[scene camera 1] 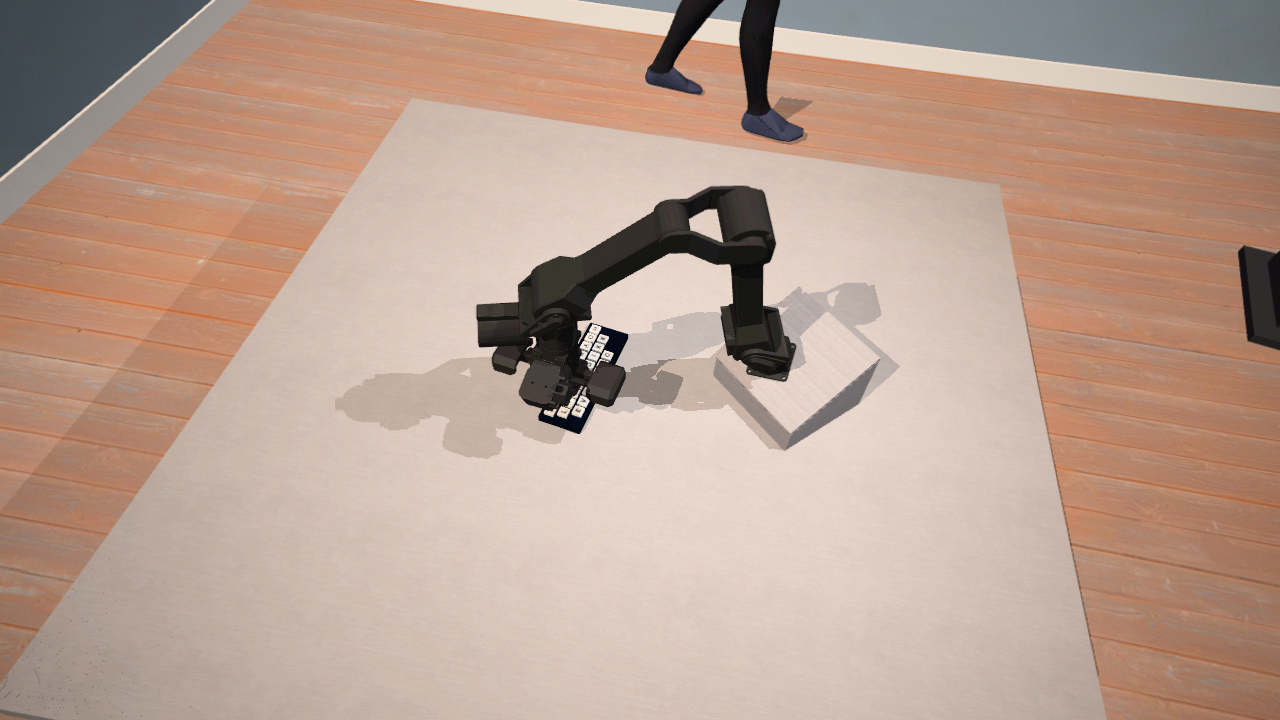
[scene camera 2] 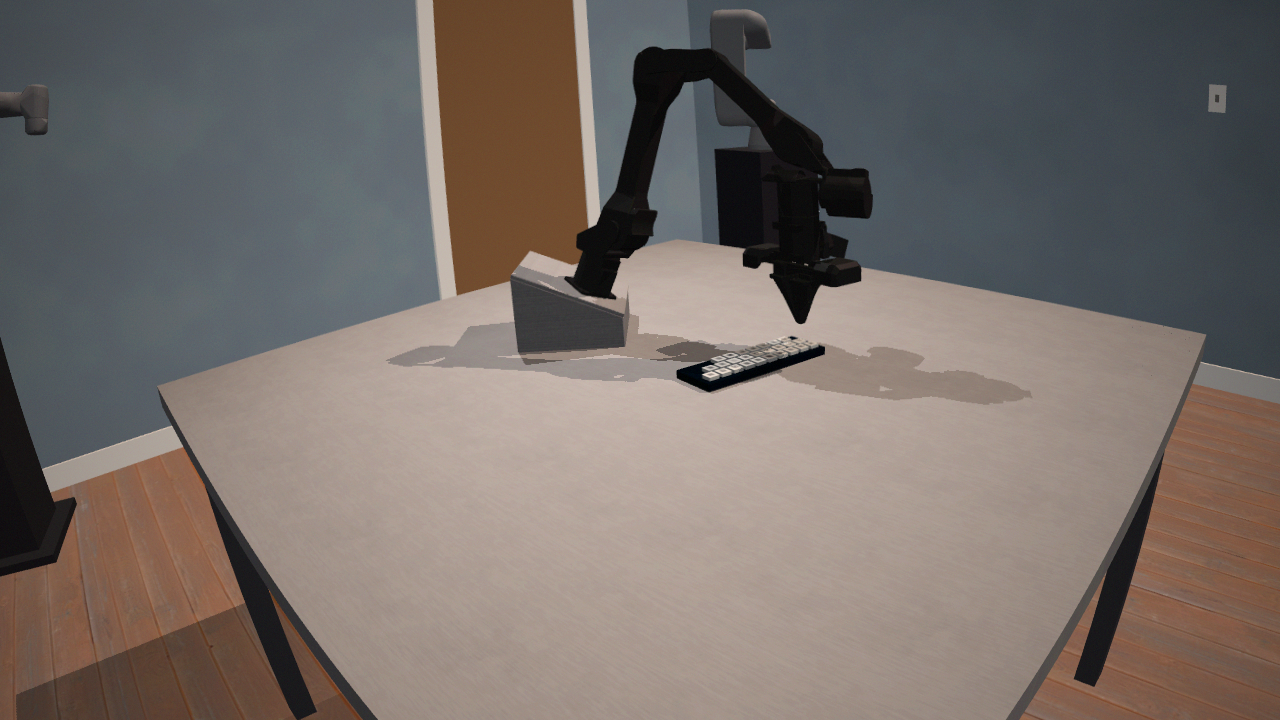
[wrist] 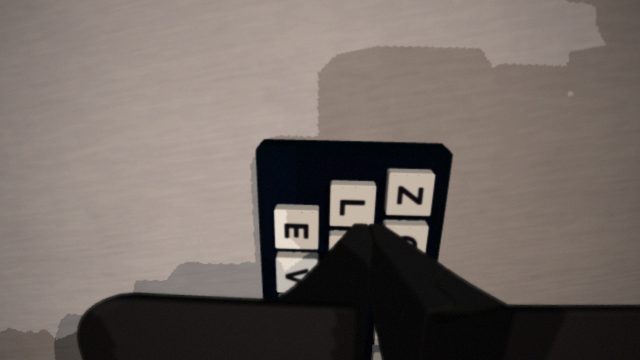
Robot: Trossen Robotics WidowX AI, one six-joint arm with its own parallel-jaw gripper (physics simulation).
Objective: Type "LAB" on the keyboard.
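Frame: origin at the arm's base, x back, y right, z up, level; millimetres.
Seen in the pictures: gripper, between the fingertips: (scene camera 2: pixel 800 323) (wrist: pixel 367 238); arm's base, origin of its link: (scene camera 1: pixel 771 359) (scene camera 2: pixel 589 289).
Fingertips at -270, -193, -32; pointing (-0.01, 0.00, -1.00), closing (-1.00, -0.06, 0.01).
Pixels of each thing's top centre, then the offset from my fingertips to it, as dx, dy, dz. Level surfaces: height alone.
- dark blue keyboard, centre of its top: (scene camera 2: pixel 754 354) (scene camera 1: pixel 585 371) -2, +87, -26
- L key, centre of its top: (wrist: pixel 352 206) (scene camera 1: pixel 563 411) +3, +2, -26
- E key, centre of its top: (wrist: pixel 296 230) (scene camera 1: pixel 578 410) +23, +13, -26
- Z key, centre of its top: (wrist: pixel 410 195) -17, -4, -26
- V key, centre of its top: (wrist: pixel 296 276) (scene camera 1: pixel 583 400) +21, +33, -26
- table, height of its surface: dz -42
The dark blue keyboard (scene camera 1: pixel 619 338) (scene camera 2: pixel 693 376) (wrist: pixel 295 167) with cream letter keys lies flat on the table. In the wrist view, the L key (wrist: pixel 352 202) is in the middle row near the board's end, between the E key (wrist: pixel 296 230) and the Z key (wrist: pixel 410 193). The V key (wrist: pixel 295 272) is partly covered. My gripper (scene camera 2: pixel 800 319) (wrist: pixel 367 238) is shut with nothing between the fingers, pointing down above the keyboard with a gap. Its tips overlap the lower right edge of the L key in the wrist view. The A and B keys do not show in that view.
The arm's base stands on a grey wedge block (scene camera 1: pixel 792 394) (scene camera 2: pixel 568 317) on the table (scene camera 1: pixel 626 573) (scene camera 2: pixel 626 537). A person's legs (scene camera 1: pixel 759 62) show beyond the table. A grey robot arm (scene camera 2: pixel 729 85) stands on a dark pedestal (scene camera 2: pixel 741 197) behind it.
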